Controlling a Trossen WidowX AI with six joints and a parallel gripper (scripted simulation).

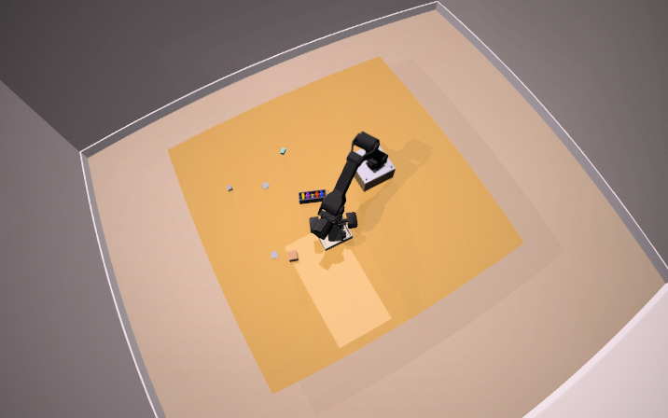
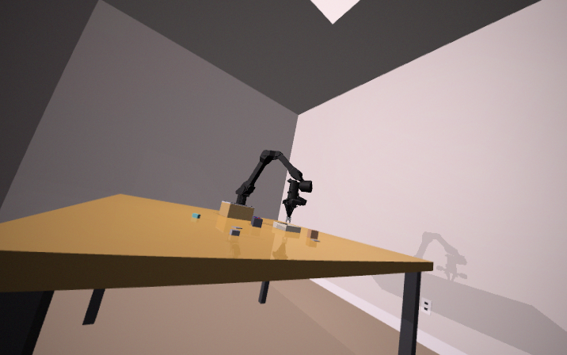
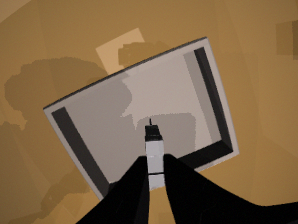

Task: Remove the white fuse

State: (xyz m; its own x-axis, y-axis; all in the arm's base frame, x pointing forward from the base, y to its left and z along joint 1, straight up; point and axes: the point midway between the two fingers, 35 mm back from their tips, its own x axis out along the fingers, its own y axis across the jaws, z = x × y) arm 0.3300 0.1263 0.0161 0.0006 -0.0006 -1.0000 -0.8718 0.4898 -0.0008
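The white fuse is 10 mm below my gripper tip. Round my gripper tip: shallow grey tray: 70 mm below.
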